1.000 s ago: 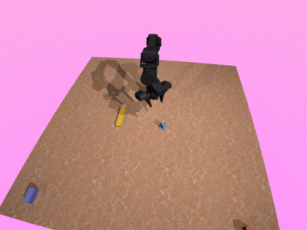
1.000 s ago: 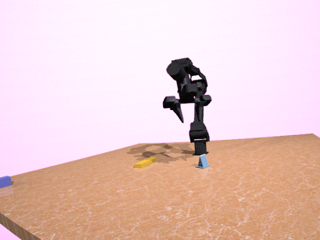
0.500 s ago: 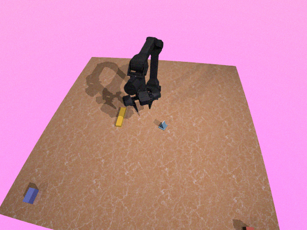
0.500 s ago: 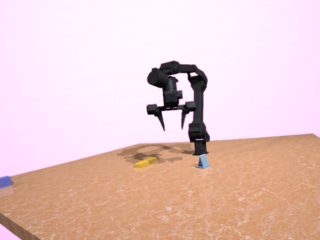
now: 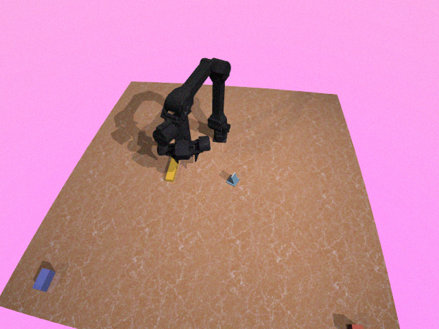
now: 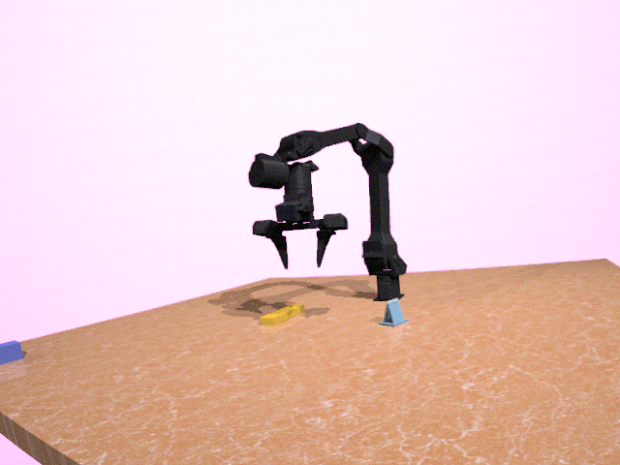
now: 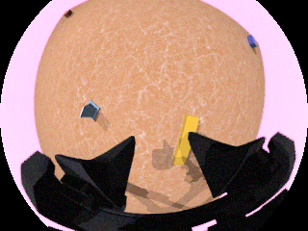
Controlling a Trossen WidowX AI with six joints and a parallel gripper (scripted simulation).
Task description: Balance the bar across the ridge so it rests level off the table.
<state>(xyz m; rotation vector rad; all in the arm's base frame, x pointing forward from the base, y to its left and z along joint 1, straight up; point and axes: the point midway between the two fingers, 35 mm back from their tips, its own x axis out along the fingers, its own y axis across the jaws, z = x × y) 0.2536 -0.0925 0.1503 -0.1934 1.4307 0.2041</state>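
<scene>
The yellow bar is 5 cm behind my gripper tip, 9 cm to the right of it and 11 cm below it. From my gripper tip the other things lie so: blue block (48 cm ahead, 41 cm to the right, 10 cm below); red block (48 cm ahead, 59 cm to the left, 10 cm below).
</scene>
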